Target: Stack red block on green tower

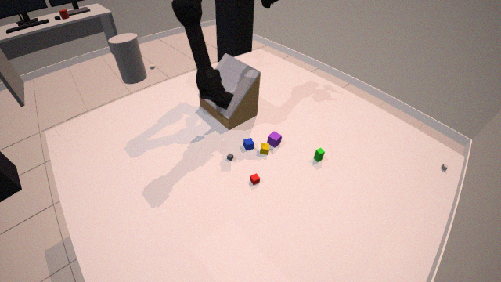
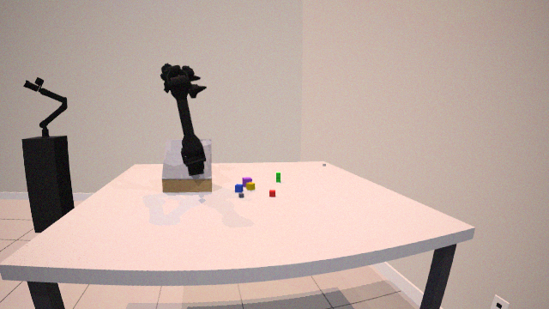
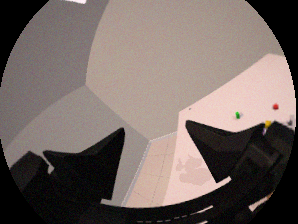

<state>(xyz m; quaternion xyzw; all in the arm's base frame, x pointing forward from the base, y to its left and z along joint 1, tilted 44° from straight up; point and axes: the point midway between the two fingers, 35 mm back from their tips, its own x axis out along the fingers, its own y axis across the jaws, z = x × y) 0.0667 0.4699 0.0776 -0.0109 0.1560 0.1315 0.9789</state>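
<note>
My gripper tip is now 24 cm short of the red block, 45 cm to the left of it and 47 cm above it. From my gripper tip the other things lie so: purple block (18 cm ahead, 27 cm to the right, 47 cm below); then blue block (12 cm ahead, 35 cm to the right, 47 cm below); then yellow block (18 cm ahead, 33 cm to the right, 47 cm below).
</note>
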